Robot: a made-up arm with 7 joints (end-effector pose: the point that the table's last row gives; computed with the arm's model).
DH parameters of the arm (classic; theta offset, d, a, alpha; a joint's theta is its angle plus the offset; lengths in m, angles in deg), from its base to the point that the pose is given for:
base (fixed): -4.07 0 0 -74.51
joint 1: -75.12 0.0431 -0.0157 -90
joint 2: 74 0 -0.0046 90
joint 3: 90 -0.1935 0.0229 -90
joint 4: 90 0.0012 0.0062 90
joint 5: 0 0.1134 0.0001 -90
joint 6: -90 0 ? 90
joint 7: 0 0 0 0
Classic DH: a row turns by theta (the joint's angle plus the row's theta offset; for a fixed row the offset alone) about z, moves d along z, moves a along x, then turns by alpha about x.
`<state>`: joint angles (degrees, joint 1 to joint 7).
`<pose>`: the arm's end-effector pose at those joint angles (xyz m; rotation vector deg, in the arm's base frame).
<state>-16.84 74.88 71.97 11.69 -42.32 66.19 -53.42</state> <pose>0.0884 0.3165 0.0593 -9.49 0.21 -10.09</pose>
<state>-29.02 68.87 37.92 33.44 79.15 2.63 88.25</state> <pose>0.1592 0.3244 0.0113 129.49 -73.76 96.58</pose>
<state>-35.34 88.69 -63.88 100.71 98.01 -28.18 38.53</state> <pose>0.0457 0.3791 -0.0056 -131.64 -85.45 78.64</pose>
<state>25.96 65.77 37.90 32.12 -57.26 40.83 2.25</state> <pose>0.0171 0.3448 -0.0978 -2.74 57.39 56.03</pose>
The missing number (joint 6, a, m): 0.0371
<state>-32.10 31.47 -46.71 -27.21 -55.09 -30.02 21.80</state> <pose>0.1578 0.0066 -0.1176 -44.70 -17.53 -35.67</pose>
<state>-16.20 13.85 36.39 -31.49 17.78 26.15 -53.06</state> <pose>0.1405 0.1681 -0.1086 28.45 5.81 -11.16</pose>
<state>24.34 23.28 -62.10 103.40 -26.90 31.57 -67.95</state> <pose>-0.2181 0.1933 -0.2080 -43.69 173.17 -1.58</pose>
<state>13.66 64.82 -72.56 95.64 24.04 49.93 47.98</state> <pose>-0.0699 0.3532 -0.0964 -131.34 -42.36 27.40</pose>
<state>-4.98 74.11 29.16 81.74 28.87 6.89 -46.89</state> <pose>0.0248 0.3821 -0.0795 27.91 95.80 21.56</pose>
